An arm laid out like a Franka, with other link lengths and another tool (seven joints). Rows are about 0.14 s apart.
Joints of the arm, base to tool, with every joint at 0 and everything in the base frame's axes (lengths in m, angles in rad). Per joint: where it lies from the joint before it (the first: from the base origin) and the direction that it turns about. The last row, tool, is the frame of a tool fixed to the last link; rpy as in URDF.
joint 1: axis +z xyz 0 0 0.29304
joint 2: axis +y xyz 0 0 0
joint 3: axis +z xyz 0 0 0.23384
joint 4: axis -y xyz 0.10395 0 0
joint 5: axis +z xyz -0.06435 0 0.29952
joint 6: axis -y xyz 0 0 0
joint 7: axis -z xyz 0.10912 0 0
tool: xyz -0.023 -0.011 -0.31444 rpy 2.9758 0 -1.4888
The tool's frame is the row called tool.
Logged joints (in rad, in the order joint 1, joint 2, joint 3, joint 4, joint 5, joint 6, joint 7), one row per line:
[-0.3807, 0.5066, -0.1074, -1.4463, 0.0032, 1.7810, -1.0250]
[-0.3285, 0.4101, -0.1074, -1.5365, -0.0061, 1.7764, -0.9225]
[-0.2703, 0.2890, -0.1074, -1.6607, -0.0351, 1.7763, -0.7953]
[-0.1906, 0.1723, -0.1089, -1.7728, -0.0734, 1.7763, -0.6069]
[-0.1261, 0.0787, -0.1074, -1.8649, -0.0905, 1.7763, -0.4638]
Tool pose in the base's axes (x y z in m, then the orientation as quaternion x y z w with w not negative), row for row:
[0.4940, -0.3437, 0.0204, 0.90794, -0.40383, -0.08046, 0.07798]
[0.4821, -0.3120, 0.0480, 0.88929, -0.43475, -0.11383, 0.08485]
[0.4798, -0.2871, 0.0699, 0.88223, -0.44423, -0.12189, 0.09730]
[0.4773, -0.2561, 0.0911, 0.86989, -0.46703, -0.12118, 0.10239]
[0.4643, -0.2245, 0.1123, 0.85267, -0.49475, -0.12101, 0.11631]
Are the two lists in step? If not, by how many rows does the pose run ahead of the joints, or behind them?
The pose runs 2 rows behind the joints: the pose in row i belongs to the joints in row i - 2.
